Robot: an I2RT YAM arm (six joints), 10 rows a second.
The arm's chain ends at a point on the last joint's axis. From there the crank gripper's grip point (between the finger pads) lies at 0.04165 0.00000 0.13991 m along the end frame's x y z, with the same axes.
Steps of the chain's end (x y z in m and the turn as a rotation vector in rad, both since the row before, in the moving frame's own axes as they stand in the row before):
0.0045 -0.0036 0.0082 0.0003 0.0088 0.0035
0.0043 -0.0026 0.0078 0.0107 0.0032 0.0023
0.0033 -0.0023 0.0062 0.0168 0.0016 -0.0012
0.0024 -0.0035 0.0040 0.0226 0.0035 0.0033
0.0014 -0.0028 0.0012 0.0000 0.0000 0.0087
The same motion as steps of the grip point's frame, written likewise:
0.0057 -0.0035 0.0078 0.0003 0.0088 0.0035
0.0047 -0.0040 0.0077 0.0107 0.0032 0.0023
0.0035 -0.0047 0.0061 0.0168 0.0016 -0.0012
0.0029 -0.0065 0.0038 0.0226 0.0035 0.0033
0.0014 -0.0024 0.0012 0.0000 0.0000 0.0087

